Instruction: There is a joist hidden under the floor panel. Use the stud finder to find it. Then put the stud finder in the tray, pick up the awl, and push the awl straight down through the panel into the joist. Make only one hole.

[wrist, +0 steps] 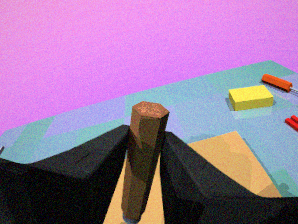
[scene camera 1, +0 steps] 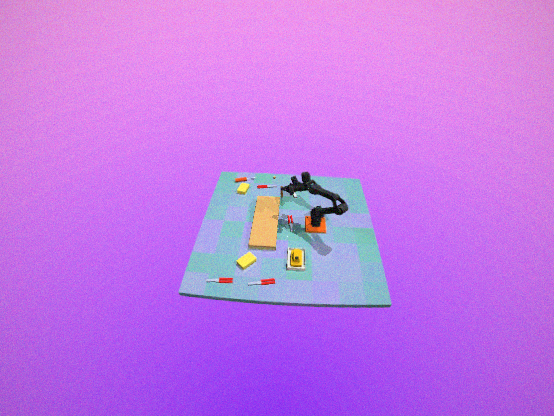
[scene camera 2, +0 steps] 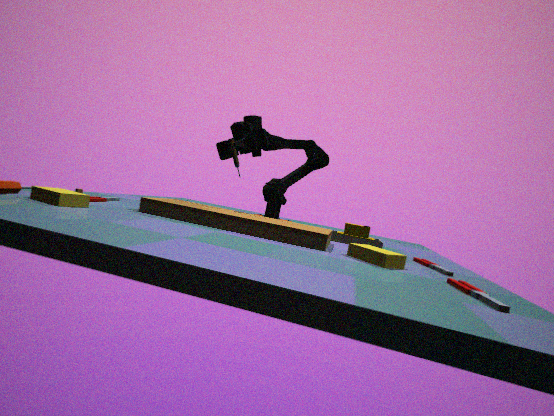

Labels:
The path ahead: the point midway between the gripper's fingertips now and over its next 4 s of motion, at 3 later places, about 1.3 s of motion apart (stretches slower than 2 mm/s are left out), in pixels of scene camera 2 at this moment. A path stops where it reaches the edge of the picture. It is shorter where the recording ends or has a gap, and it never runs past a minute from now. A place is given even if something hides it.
My gripper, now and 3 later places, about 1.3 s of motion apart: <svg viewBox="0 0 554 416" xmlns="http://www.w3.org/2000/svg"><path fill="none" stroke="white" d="M231 145L242 148L284 159L308 170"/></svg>

